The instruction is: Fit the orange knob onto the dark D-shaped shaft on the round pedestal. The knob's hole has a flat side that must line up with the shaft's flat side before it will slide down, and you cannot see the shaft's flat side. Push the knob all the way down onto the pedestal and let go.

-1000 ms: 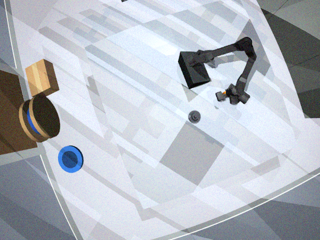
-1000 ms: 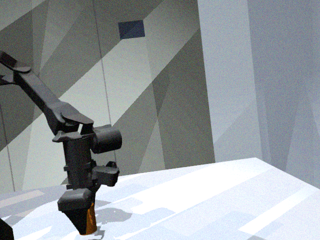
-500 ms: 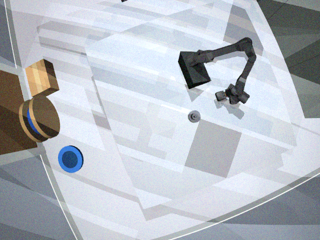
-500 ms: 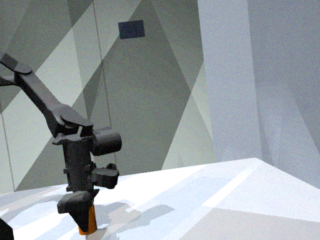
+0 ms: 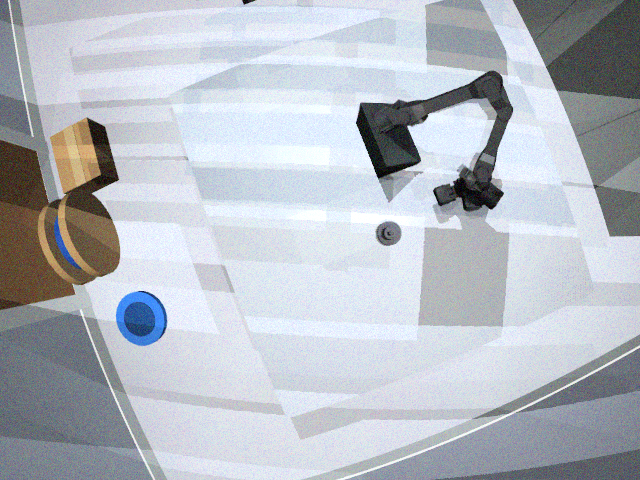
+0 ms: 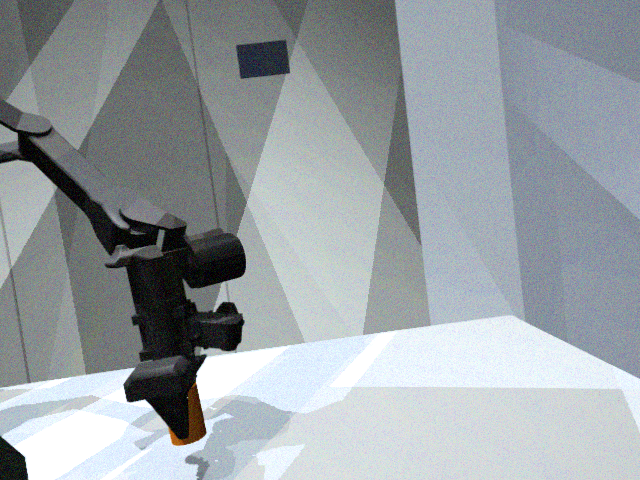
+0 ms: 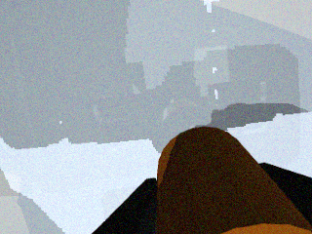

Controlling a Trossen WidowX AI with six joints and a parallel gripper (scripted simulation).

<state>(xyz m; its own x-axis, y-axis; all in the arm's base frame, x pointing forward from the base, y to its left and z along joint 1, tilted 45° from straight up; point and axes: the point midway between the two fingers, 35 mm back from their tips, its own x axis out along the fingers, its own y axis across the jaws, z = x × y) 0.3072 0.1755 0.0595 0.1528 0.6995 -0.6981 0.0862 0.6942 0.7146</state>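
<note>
The dark shaft lies 270 mm to the right of my gripper tip and 30 mm ahead of it. From my gripper tip the other things lie so: orange knob (20 mm above).
</note>
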